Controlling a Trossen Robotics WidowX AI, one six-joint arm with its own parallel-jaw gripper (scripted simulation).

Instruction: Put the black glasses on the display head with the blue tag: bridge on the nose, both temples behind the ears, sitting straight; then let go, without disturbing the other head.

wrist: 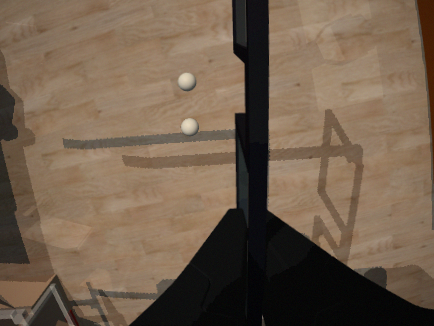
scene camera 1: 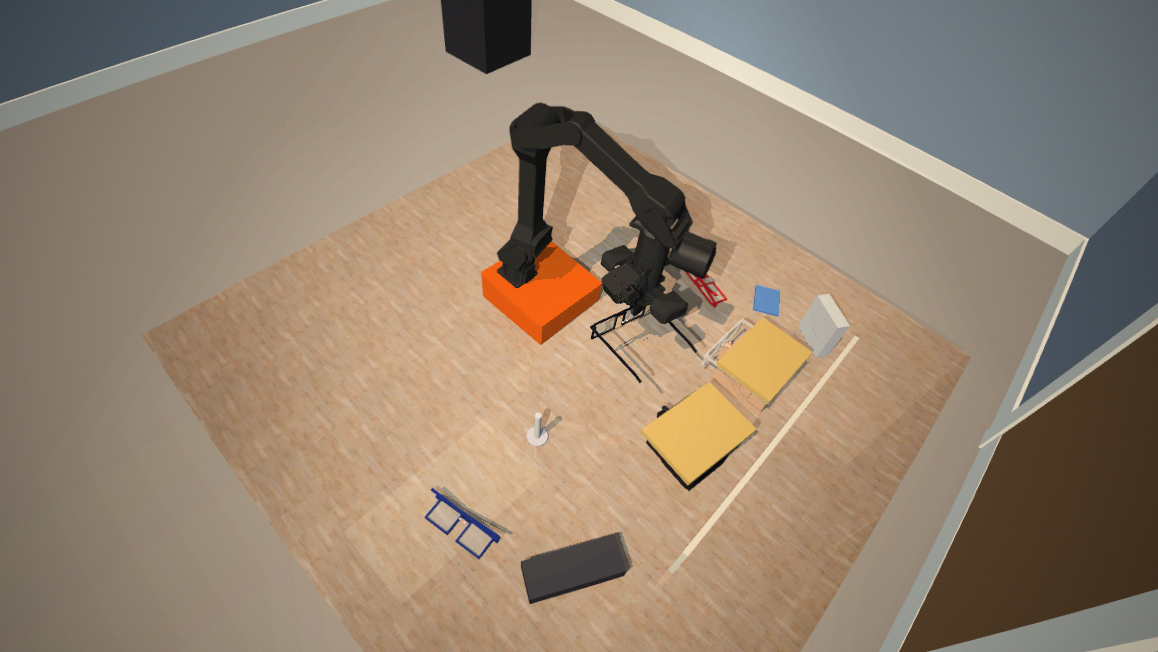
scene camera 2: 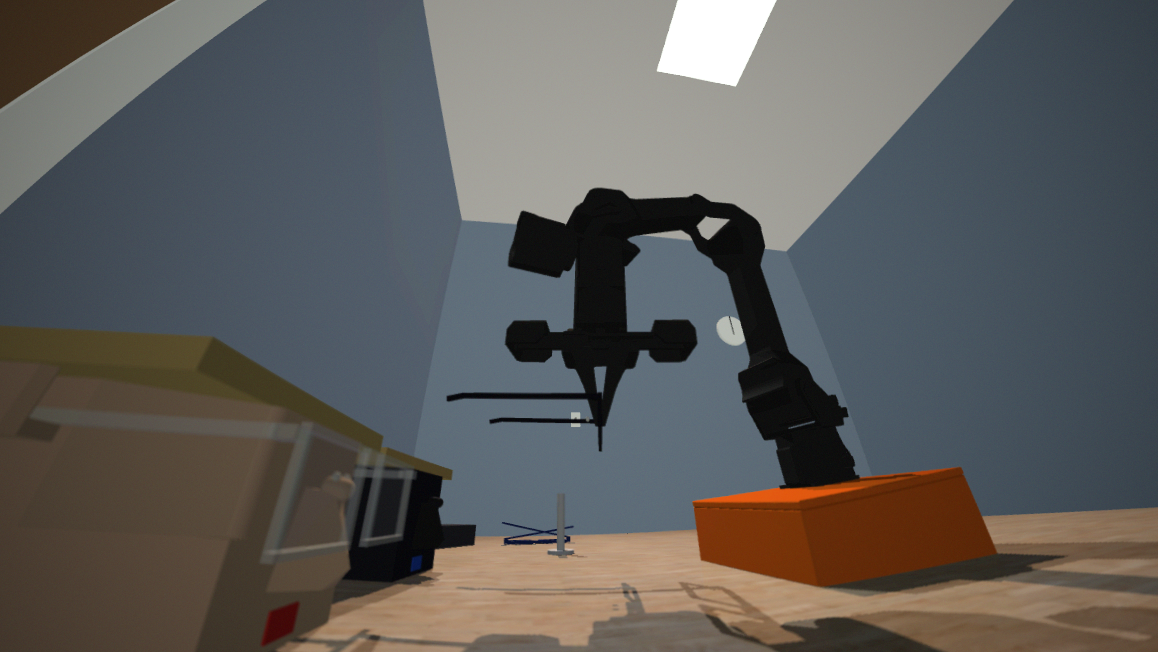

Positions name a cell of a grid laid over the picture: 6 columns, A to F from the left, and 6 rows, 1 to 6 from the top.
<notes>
I see my gripper (scene camera 2: D4), a dark case (scene camera 1: C6) and a grey box (scene camera 1: E3).
My gripper is seen too in the wrist view (wrist: D5) and in scene camera 1 (scene camera 1: D3). The wrist view does not show the grey box: it is out of frame. Scene camera 2 does not show the grey box: it is out of frame.
</notes>
